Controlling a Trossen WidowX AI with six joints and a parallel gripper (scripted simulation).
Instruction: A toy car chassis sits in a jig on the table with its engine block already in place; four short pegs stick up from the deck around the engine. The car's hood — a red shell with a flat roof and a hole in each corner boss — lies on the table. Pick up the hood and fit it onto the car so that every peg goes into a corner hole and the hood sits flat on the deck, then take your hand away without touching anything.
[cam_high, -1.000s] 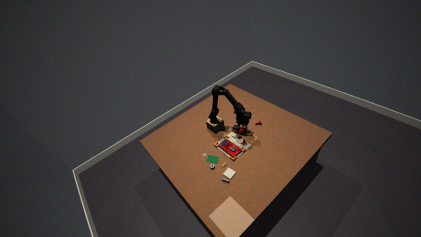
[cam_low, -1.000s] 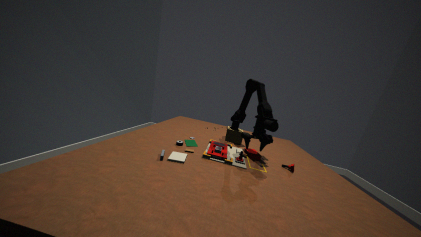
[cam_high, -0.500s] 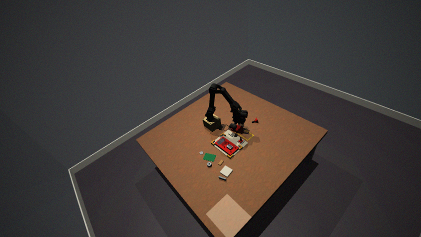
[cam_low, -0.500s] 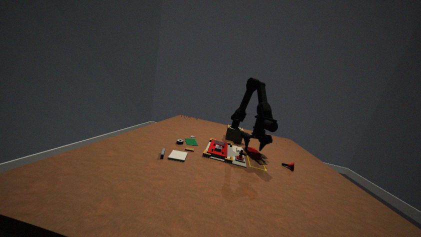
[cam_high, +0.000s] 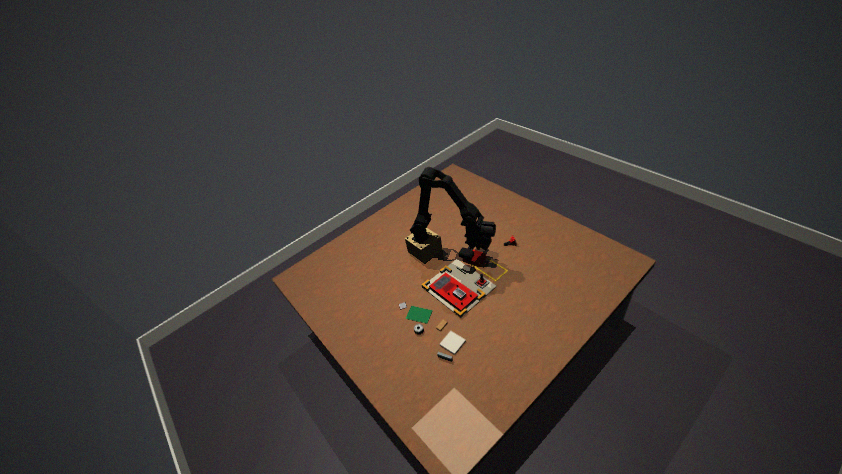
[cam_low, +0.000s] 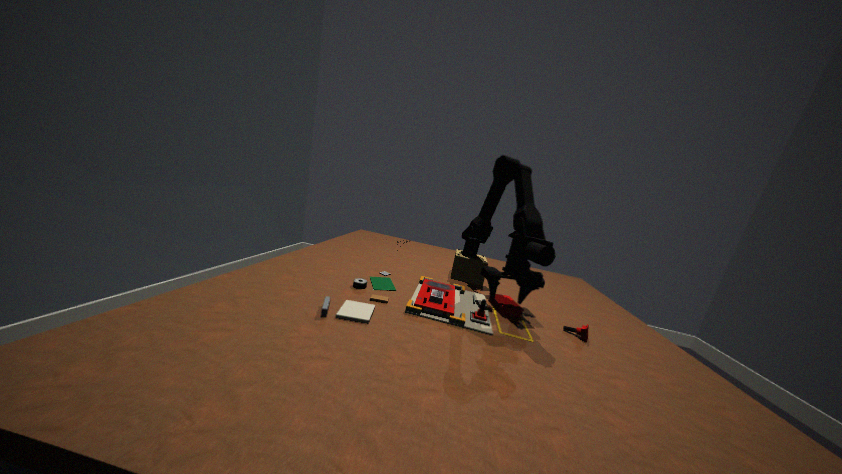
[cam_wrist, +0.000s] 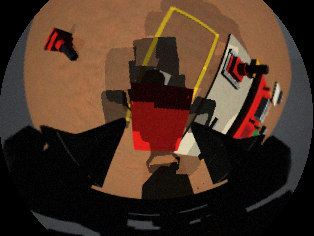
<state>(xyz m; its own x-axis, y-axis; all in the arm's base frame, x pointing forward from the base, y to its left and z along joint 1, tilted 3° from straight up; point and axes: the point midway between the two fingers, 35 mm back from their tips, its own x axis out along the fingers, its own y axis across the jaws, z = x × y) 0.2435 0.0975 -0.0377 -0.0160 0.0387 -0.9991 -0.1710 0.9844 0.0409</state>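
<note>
My gripper tip is now 10 mm above the red hood. Round my gripper tip: green board (10 mm behind, 400 mm to the right, 20 mm below); white plate (200 mm ahead, 420 mm to the right, 20 mm below); grey engine block (90 mm ahead, 220 mm to the right).
</note>
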